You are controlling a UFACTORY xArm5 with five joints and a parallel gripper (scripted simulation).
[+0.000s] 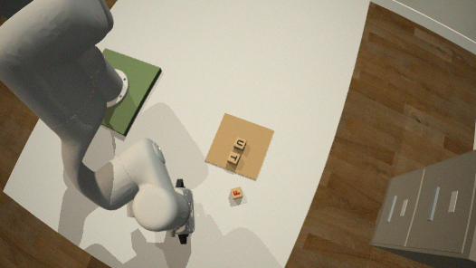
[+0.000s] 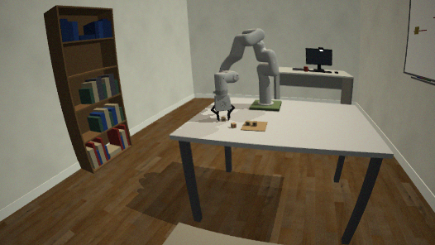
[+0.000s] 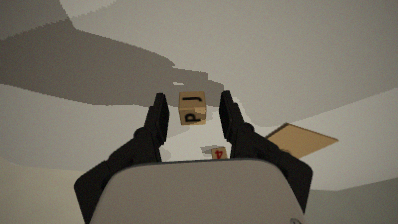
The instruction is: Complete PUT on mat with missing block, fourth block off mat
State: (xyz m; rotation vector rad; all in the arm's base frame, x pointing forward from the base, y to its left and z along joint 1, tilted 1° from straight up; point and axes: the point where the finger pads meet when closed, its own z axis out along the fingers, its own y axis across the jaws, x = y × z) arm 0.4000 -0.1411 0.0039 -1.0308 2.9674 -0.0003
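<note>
Now: hand 1 cm above the wooden block. From my hand the other things lie so: mat: 1 cm ahead, 22 cm to the left, 2 cm below; then F block: 7 cm ahead, 11 cm to the left, 1 cm below.
</note>
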